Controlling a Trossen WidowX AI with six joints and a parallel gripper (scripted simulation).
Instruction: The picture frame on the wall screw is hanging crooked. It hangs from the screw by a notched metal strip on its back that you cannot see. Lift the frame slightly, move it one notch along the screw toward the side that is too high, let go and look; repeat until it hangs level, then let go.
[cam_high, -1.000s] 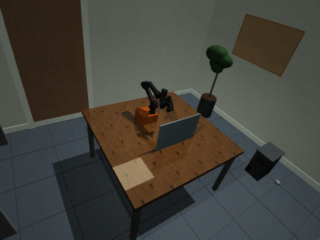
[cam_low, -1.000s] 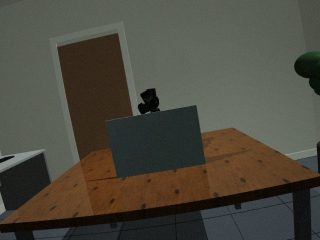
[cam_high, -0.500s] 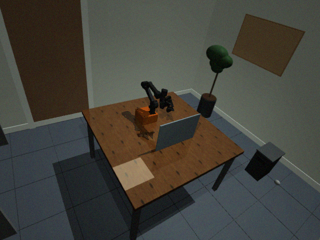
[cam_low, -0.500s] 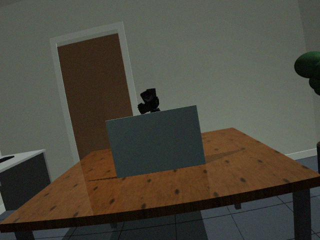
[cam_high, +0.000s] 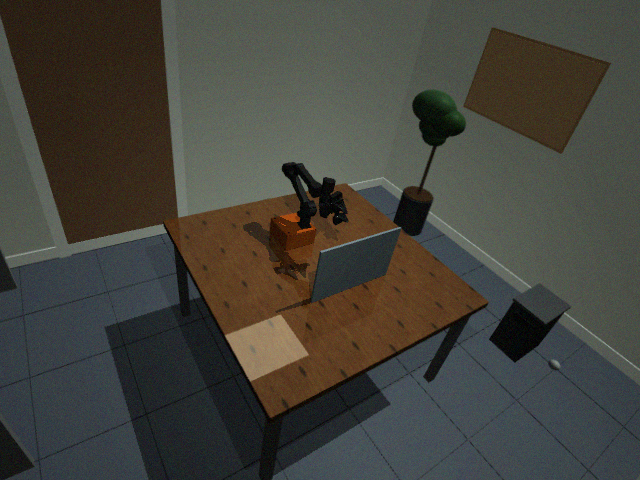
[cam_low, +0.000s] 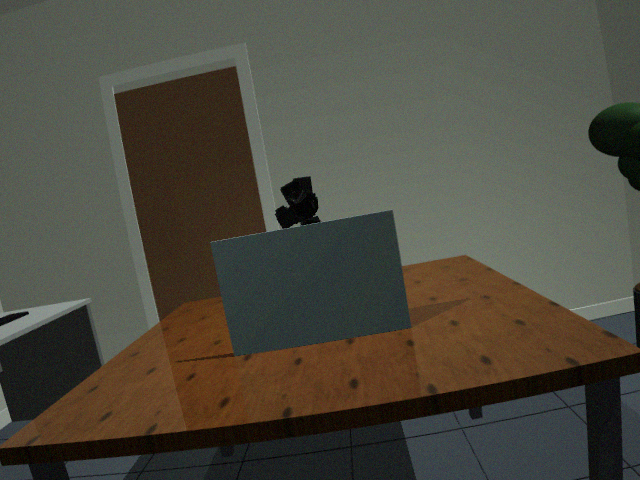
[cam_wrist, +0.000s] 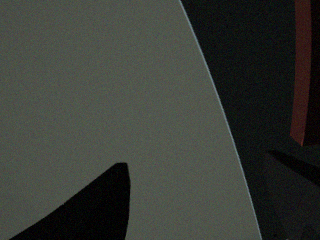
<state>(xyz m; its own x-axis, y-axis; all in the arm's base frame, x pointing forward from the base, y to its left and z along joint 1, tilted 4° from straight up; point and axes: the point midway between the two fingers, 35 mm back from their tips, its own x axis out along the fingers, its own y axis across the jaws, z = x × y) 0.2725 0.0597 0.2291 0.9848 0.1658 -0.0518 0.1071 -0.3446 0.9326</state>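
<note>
Now: gripper tip 110 mm short of the picture frame, 40 mm to the right of it and 170 mm above it. Also, from my gripper tip: grey wall panel (130 mm ahead, 20 mm to the left, 190 mm below).
</note>
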